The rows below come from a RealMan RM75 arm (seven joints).
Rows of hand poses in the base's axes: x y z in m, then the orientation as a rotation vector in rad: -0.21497 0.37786 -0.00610 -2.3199 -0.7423 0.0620; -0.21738 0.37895 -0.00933 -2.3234 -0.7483 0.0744; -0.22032 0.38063 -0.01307 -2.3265 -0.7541 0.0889; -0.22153 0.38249 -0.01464 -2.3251 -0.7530 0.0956; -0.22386 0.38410 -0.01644 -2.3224 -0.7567 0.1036; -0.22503 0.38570 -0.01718 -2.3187 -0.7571 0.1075; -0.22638 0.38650 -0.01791 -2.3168 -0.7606 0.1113; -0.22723 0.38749 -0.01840 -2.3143 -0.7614 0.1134; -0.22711 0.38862 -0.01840 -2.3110 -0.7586 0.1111; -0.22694 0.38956 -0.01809 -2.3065 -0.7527 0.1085; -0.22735 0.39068 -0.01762 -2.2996 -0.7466 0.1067; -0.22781 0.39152 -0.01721 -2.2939 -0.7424 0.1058; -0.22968 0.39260 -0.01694 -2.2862 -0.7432 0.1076; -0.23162 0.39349 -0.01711 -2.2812 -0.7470 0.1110
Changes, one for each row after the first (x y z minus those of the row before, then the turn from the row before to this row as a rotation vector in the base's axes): -0.00241 0.00109 -0.00323 -0.0074 0.0056 0.0068; -0.00294 0.00168 -0.00374 -0.0076 0.0072 0.0072; -0.00121 0.00186 -0.00157 -0.0002 0.0053 0.0013; -0.00233 0.00161 -0.00180 -0.0002 0.0049 0.0052; -0.00117 0.00160 -0.00074 0.0024 0.0034 0.0020; -0.00135 0.00080 -0.00073 0.0001 0.0019 0.0038; -0.00085 0.00099 -0.00049 0.0016 0.0018 0.0016; 0.00012 0.00113 0.00000 0.0042 0.0002 -0.0019; 0.00017 0.00094 0.00031 0.0059 0.0014 -0.0039; -0.00041 0.00112 0.00047 0.0080 0.0026 -0.0034; -0.00046 0.00084 0.00041 0.0063 0.0022 -0.0021; -0.00187 0.00108 0.00027 0.0066 0.0028 0.0025; -0.00194 0.00089 -0.00017 0.0031 0.0022 0.0046
